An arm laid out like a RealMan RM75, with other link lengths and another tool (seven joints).
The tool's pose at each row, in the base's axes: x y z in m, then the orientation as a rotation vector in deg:
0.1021, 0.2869, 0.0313, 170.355, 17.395, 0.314
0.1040, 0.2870, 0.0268, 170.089, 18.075, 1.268
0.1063, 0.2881, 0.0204, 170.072, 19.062, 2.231
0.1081, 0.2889, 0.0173, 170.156, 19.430, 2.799
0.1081, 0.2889, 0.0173, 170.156, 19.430, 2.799
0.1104, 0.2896, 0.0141, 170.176, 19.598, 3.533
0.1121, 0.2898, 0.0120, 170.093, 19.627, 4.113
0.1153, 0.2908, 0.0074, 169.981, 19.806, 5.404
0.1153, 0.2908, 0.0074, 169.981, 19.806, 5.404
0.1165, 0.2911, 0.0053, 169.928, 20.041, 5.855
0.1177, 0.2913, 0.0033, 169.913, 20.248, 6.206
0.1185, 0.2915, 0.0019, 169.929, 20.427, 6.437
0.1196, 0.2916, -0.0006, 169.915, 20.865, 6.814
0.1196, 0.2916, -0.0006, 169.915, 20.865, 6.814
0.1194, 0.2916, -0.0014, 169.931, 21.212, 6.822
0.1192, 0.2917, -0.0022, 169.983, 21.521, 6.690
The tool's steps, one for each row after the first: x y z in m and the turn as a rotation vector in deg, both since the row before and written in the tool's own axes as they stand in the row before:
0.0019, -0.0004, 0.0045, -0.256, 0.649, -0.420
0.0025, -0.0016, 0.0062, 0.031, 0.699, -0.604
0.0019, -0.0009, 0.0030, 0.091, 0.408, -0.206
0.0000, 0.0000, 0.0000, 0.000, 0.000, 0.000
0.0024, -0.0007, 0.0032, -0.003, 0.499, -0.071
0.0017, -0.0001, 0.0021, -0.110, 0.379, 0.002
0.0032, -0.0010, 0.0046, -0.153, 0.858, -0.063
0.0000, 0.0000, 0.0000, 0.000, 0.000, 0.000
0.0011, -0.0004, 0.0021, -0.042, 0.310, -0.137
0.0011, -0.0002, 0.0020, -0.003, 0.245, -0.119
0.0007, -0.0002, 0.0014, 0.030, 0.166, -0.104
0.0009, -0.0002, 0.0026, 0.031, 0.277, -0.269
0.0000, 0.0000, 0.0000, 0.000, 0.000, 0.000
-0.0002, -0.0002, 0.0008, 0.065, 0.029, -0.225
-0.0002, -0.0003, 0.0008, 0.102, -0.063, -0.203

